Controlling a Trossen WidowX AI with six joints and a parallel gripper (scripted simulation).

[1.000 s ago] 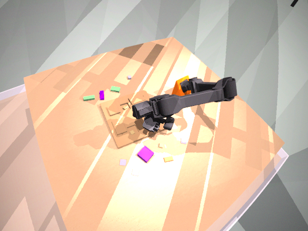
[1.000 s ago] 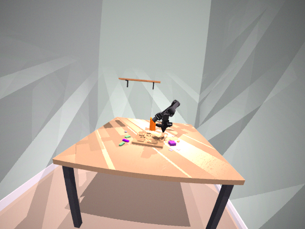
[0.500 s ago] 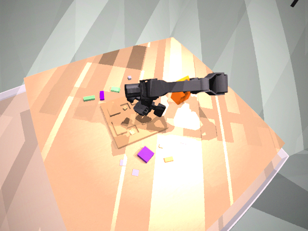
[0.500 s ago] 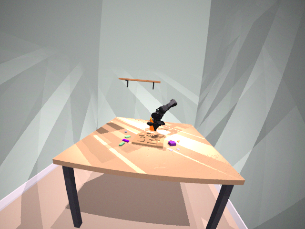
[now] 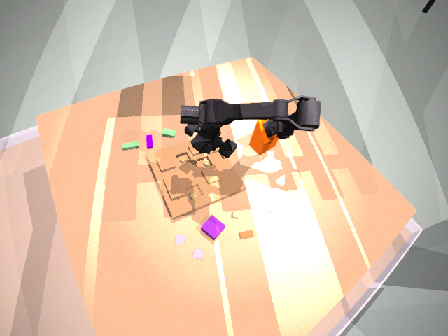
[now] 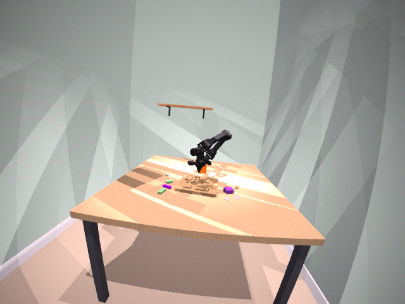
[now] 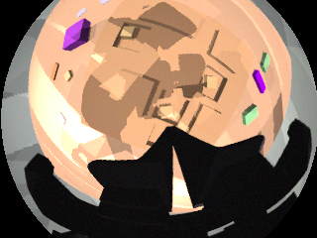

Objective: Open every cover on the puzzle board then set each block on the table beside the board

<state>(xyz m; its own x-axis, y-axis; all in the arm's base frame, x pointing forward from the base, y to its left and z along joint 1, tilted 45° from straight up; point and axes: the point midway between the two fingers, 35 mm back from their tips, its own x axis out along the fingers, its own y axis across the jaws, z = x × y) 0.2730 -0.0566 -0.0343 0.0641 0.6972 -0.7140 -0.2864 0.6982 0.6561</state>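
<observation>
Right now the tan puzzle board is 6 cm below my gripper tip, 6 cm ahead of it and 1 cm to the right of it. Round my gripper tip: orange block: 31 cm to the left, 8 cm below, 7 cm ahead; then purple block: 23 cm to the right, 12 cm ahead, 8 cm below; then mint-green block: 26 cm to the right, 20 cm ahead, 8 cm below.
</observation>
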